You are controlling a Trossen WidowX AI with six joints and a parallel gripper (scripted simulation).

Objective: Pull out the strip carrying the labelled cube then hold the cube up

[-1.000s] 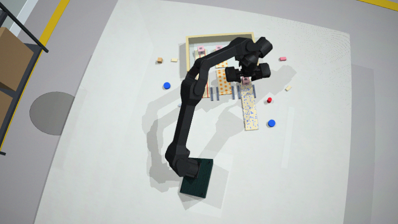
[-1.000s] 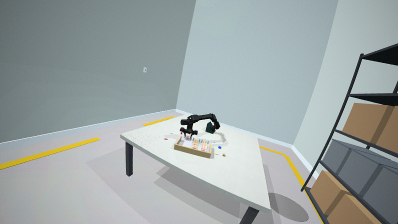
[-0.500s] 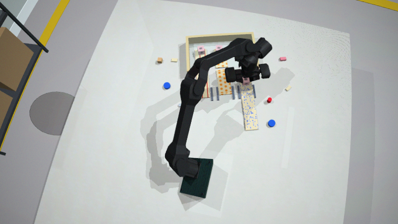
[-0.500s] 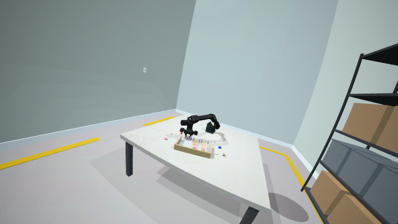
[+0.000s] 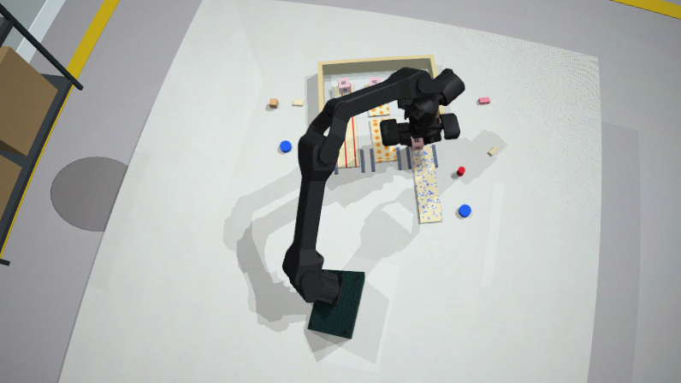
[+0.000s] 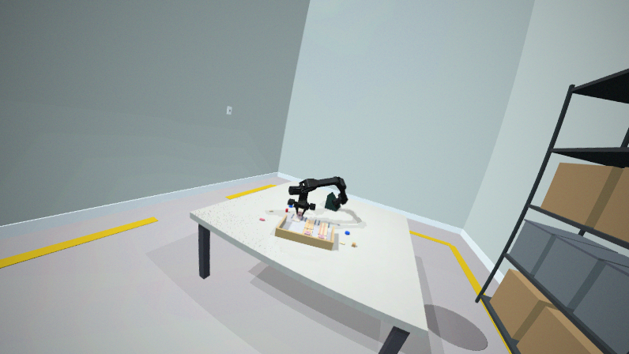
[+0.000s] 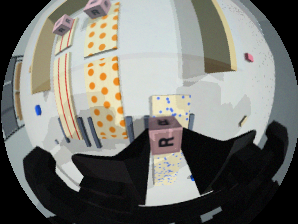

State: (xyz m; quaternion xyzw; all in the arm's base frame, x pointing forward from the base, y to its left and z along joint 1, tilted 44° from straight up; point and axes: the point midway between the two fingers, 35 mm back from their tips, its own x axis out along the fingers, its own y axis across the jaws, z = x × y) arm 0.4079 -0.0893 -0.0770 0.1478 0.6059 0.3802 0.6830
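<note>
The red peg is 13 cm to the right of my gripper tip, 4 cm behind it and 2 cm below it. Also, from my gripper tip: tan block 40 cm to the left, 5 cm ahead, 2 cm below; pink block 19 cm ahead, 17 cm to the right, 3 cm below.
</note>
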